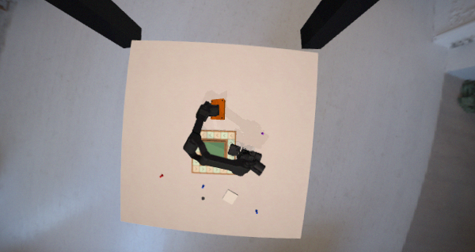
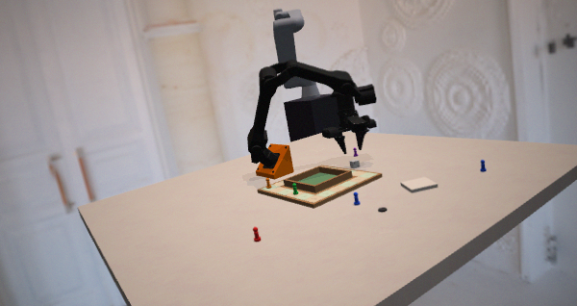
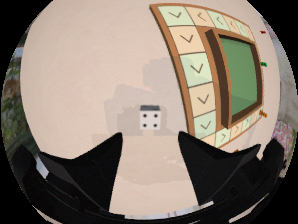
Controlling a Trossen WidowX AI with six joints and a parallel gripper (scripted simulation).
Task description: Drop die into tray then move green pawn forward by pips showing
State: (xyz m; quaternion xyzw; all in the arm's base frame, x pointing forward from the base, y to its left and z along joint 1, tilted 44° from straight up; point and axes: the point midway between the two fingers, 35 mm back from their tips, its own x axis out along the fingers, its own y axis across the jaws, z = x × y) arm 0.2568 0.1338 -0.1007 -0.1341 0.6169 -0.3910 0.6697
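Right now the white die is 40 mm below my gripper tip. Also, from my gripper tip: purple pawn (100 mm behind, 120 mm to the left, 40 mm below); then green-floored tray (10 mm ahead, 200 mm to the right, 50 mm below); then green pawn (30 mm ahead, 310 mm to the right, 30 mm below).
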